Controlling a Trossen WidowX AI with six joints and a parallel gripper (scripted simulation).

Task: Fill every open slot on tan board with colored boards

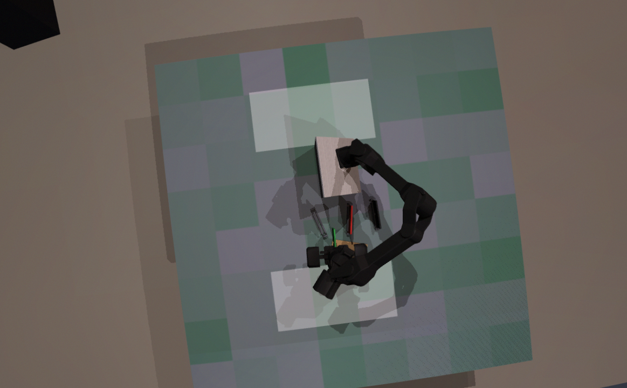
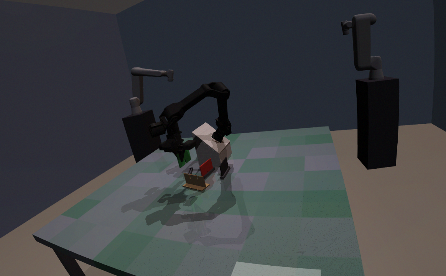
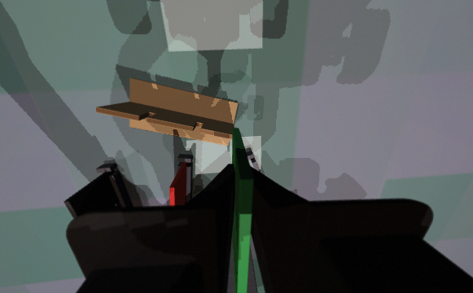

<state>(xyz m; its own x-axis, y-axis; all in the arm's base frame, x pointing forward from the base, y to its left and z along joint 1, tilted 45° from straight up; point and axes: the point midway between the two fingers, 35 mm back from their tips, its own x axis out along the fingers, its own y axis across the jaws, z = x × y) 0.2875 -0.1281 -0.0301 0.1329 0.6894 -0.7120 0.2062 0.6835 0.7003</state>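
The tan board is 100 mm below my gripper tip, 60 mm to the left of it and 30 mm ahead of it. Round my gripper tip: red board (90 mm to the left, 90 mm below, 80 mm behind); then green board (30 mm behind, 10 mm to the left); then black board (180 mm to the left, 90 mm below, 70 mm behind).
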